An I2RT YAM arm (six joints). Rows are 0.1 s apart.
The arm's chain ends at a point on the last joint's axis. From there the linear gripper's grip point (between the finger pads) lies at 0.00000 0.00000 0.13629 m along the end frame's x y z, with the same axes.
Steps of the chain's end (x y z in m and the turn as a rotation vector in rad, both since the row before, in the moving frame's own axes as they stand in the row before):
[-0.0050, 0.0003, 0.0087, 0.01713, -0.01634, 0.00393]
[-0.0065, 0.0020, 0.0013, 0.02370, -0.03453, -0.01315]
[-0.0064, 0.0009, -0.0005, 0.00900, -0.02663, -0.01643]
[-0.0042, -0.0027, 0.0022, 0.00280, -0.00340, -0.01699]
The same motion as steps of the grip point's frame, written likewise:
[-0.0072, -0.0020, 0.0087, 0.01713, -0.01634, 0.00393]
[-0.0112, -0.0012, 0.0012, 0.02370, -0.03453, -0.01315]
[-0.0100, -0.0003, -0.0006, 0.00900, -0.02663, -0.01643]
[-0.0047, -0.0031, 0.0022, 0.00280, -0.00340, -0.01699]

